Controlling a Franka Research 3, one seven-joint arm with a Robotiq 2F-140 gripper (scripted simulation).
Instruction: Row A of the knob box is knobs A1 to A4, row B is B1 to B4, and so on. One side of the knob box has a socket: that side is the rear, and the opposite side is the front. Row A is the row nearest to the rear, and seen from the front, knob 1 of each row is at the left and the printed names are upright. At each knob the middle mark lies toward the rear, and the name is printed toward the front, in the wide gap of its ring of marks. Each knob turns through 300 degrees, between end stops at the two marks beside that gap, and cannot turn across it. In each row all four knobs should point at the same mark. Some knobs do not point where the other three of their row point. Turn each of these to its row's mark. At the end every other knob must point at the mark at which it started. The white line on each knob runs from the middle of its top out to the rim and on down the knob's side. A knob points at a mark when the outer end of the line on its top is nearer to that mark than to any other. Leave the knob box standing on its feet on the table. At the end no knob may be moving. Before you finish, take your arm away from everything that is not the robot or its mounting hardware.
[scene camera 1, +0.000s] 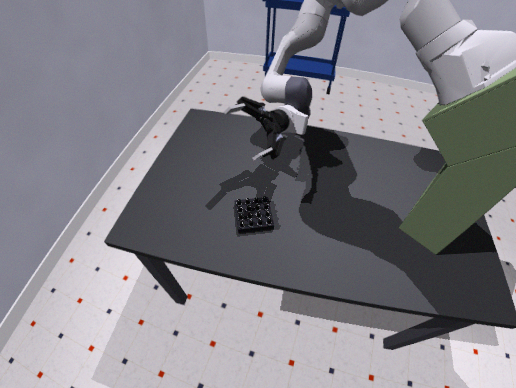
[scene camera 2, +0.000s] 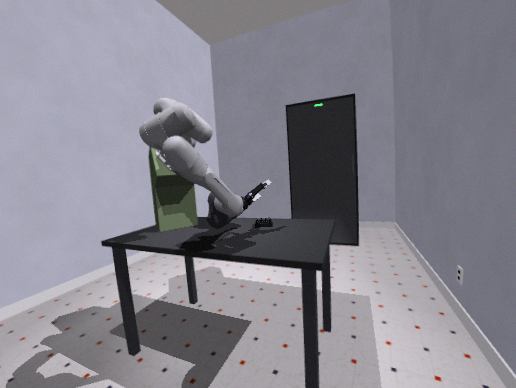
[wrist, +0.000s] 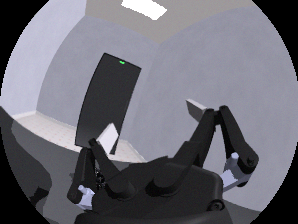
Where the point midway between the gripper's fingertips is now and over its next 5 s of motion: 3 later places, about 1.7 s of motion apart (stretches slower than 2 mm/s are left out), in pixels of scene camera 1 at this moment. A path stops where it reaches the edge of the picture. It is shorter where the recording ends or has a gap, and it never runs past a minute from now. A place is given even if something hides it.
The gripper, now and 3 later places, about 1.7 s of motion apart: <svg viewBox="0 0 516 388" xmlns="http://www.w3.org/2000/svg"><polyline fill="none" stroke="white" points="241,133 251,140 257,144 257,142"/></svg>
